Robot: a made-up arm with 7 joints. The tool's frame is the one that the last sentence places.
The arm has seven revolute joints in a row. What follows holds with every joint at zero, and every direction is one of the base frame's. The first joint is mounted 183 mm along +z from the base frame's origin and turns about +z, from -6.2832 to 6.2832 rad. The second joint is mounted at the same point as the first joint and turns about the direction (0, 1, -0.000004), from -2.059 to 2.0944 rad. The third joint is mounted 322 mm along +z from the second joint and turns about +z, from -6.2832 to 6.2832 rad. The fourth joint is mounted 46 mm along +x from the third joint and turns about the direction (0, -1, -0.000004), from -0.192 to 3.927 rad. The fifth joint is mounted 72 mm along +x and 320 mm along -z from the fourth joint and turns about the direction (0, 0.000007, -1), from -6.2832 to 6.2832 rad. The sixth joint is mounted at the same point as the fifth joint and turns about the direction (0, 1, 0.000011), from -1.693 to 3.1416 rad. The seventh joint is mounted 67 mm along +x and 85 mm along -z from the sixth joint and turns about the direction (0, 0.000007, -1), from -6.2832 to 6.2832 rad. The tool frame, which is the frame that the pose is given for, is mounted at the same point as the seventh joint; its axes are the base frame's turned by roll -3.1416, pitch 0 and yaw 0 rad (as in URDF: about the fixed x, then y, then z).
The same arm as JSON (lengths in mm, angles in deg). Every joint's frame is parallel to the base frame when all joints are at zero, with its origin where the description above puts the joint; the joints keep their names.
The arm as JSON. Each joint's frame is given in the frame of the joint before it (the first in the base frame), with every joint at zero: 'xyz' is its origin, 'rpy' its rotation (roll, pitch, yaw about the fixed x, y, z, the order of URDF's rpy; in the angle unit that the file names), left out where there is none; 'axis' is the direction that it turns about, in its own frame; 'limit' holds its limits. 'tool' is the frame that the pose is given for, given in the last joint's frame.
{
  "units": {
    "length": "mm",
    "angle": "deg"
  },
  "joints": [
    {
      "name": "joint 1",
      "type": "revolute",
      "origin": {
        "xyz": [
          0.0,
          0.0,
          183.0
        ]
      },
      "axis": [
        0.0,
        0.0,
        1.0
      ],
      "limit": {
        "lower": -360.0,
        "upper": 360.0
      }
    },
    {
      "name": "joint 2",
      "type": "revolute",
      "origin": {
        "xyz": [
          0.0,
          0.0,
          0.0
        ]
      },
      "axis": [
        0.0,
        1.0,
        0.0
      ],
      "limit": {
        "lower": -117.97,
        "upper": 120.0
      }
    },
    {
      "name": "joint 3",
      "type": "revolute",
      "origin": {
        "xyz": [
          0.0,
          0.0,
          322.0
        ]
      },
      "axis": [
        0.0,
        0.0,
        1.0
      ],
      "limit": {
        "lower": -360.0,
        "upper": 360.0
      }
    },
    {
      "name": "joint 4",
      "type": "revolute",
      "origin": {
        "xyz": [
          46.0,
          0.0,
          0.0
        ]
      },
      "axis": [
        0.0,
        -1.0,
        0.0
      ],
      "limit": {
        "lower": -11.0,
        "upper": 225.0
      }
    },
    {
      "name": "joint 5",
      "type": "revolute",
      "origin": {
        "xyz": [
          72.0,
          0.0,
          -320.0
        ]
      },
      "axis": [
        0.0,
        0.0,
        -1.0
      ],
      "limit": {
        "lower": -360.0,
        "upper": 360.0
      }
    },
    {
      "name": "joint 6",
      "type": "revolute",
      "origin": {
        "xyz": [
          0.0,
          0.0,
          0.0
        ]
      },
      "axis": [
        0.0,
        1.0,
        0.0
      ],
      "limit": {
        "lower": -97.0,
        "upper": 180.0
      }
    },
    {
      "name": "joint 7",
      "type": "revolute",
      "origin": {
        "xyz": [
          67.0,
          0.0,
          -85.0
        ]
      },
      "axis": [
        0.0,
        0.0,
        -1.0
      ],
      "limit": {
        "lower": -360.0,
        "upper": 360.0
      }
    }
  ],
  "tool": {
    "origin": {
      "xyz": [
        0.0,
        0.0,
        0.0
      ],
      "rpy": [
        180.0,
        0.0,
        0.0
      ]
    }
  }
}

